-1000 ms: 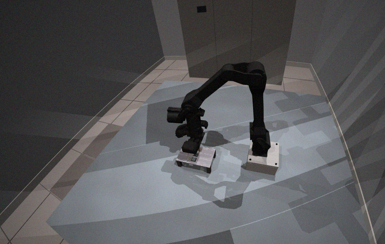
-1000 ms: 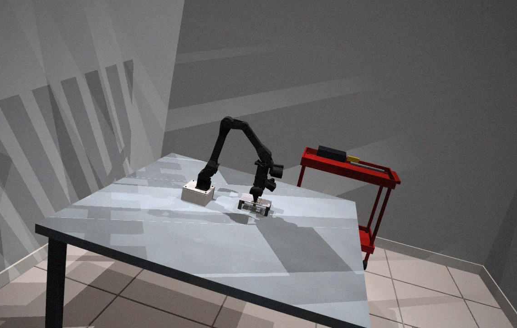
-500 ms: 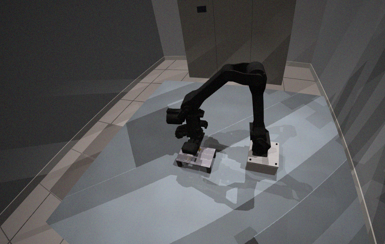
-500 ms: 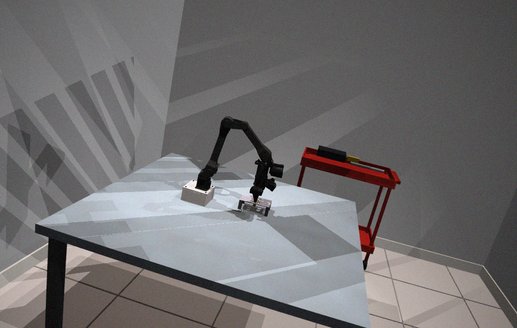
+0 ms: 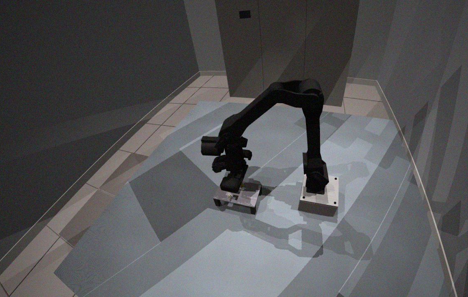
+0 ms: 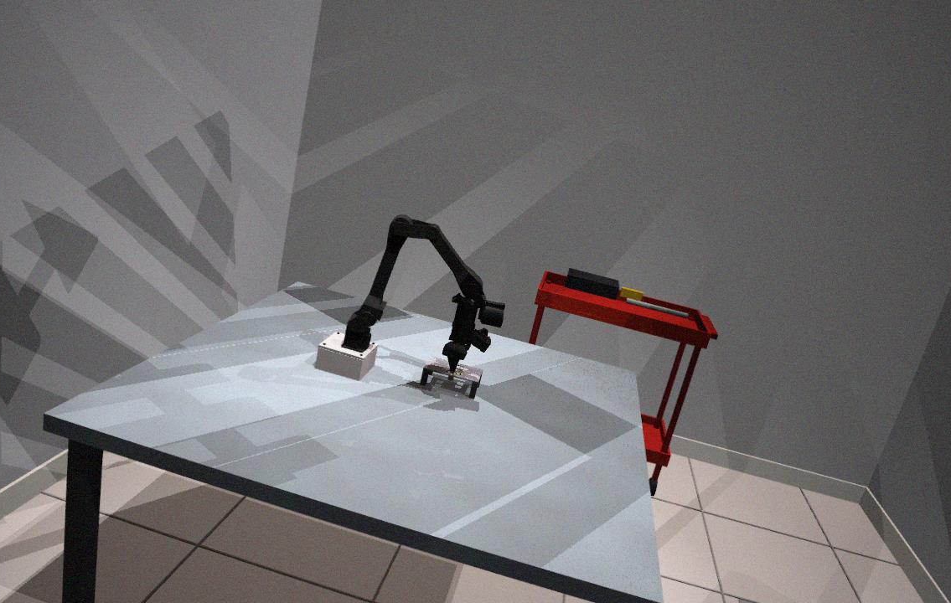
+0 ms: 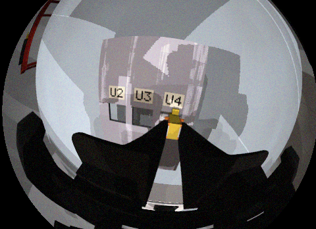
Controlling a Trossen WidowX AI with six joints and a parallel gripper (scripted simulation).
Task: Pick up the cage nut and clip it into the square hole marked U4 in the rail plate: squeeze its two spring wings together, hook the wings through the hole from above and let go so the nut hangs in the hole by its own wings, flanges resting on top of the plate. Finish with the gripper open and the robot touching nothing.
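Now: gripper tip 1 cm above the cage nut.
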